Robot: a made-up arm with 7 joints.
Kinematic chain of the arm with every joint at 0, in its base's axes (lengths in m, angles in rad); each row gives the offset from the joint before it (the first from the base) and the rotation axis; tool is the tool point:
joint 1: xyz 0 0 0.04 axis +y
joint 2: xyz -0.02 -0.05 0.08 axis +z
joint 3: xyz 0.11 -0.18 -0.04 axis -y
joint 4: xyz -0.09 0 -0.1 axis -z
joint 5: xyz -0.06 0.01 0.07 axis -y
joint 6: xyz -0.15 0 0 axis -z
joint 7: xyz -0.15 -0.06 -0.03 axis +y
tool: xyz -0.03 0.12 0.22
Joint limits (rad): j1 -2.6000..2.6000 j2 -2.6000..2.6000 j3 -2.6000..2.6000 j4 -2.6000..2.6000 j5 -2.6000..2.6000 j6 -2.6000..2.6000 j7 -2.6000..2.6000
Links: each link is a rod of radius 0.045 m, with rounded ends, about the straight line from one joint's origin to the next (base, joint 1, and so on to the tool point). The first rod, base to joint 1, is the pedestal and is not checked.
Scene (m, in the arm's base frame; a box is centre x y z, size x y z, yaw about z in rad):
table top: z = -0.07
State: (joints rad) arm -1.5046 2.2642 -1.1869 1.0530 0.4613 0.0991 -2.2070
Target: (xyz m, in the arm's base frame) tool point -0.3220 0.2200 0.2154
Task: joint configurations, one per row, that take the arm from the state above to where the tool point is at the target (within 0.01 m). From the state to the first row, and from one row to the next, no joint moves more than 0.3 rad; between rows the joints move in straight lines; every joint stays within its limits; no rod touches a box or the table.
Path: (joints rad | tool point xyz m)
1: -1.3872 2.2488 -1.1464 0.8565 0.3903 0.3025 -2.2792 | -0.0784 -0.4221 0.0753
2: -1.2697 2.2334 -1.1060 0.6600 0.3193 0.5060 -2.3514 | -0.0928 -0.4071 0.0856
3: -1.1523 2.2180 -1.0655 0.4634 0.2483 0.7094 -2.4236 | -0.1005 -0.3886 0.1111
4: -0.9891 1.9782 -1.1751 0.5835 0.0922 0.6094 -2.4214 | -0.2262 -0.3662 0.0573
5: -0.8258 1.7385 -1.2848 0.7036 -0.0640 0.5095 -2.4192 | -0.3488 -0.2740 0.0431
6: -0.6626 1.4987 -1.3944 0.8237 -0.2202 0.4095 -2.4170 | -0.4266 -0.1238 0.0788
7: -0.4993 1.2590 -1.5040 0.9438 -0.3763 0.3095 -2.4147 | -0.4222 0.0542 0.1485
8: -0.3361 1.0192 -1.6136 1.0639 -0.5325 0.2096 -2.4125 | -0.3220 0.2200 0.2154

